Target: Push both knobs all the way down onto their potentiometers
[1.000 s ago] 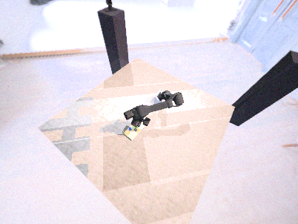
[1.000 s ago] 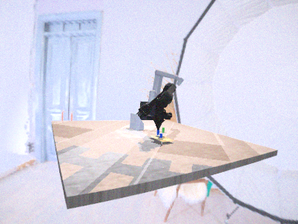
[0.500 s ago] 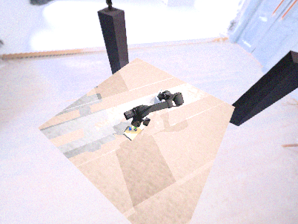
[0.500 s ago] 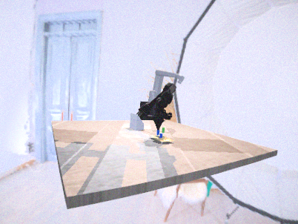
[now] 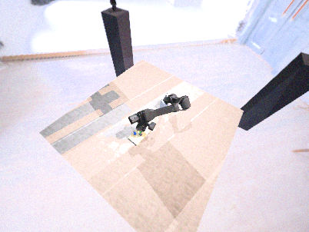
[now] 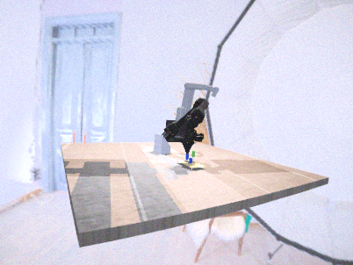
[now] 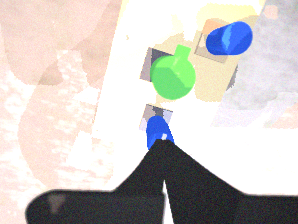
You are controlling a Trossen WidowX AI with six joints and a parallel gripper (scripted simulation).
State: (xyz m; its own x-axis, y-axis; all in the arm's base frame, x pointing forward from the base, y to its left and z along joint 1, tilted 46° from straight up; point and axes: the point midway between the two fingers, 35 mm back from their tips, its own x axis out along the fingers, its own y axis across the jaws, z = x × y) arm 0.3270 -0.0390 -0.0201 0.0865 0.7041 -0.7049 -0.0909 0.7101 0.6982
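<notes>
Now: the blue knob 10 mm below my gripper tip. The rest, counted from my gripper tip: green knob: 50 mm ahead, 10 mm to the left, 10 mm above.
</notes>
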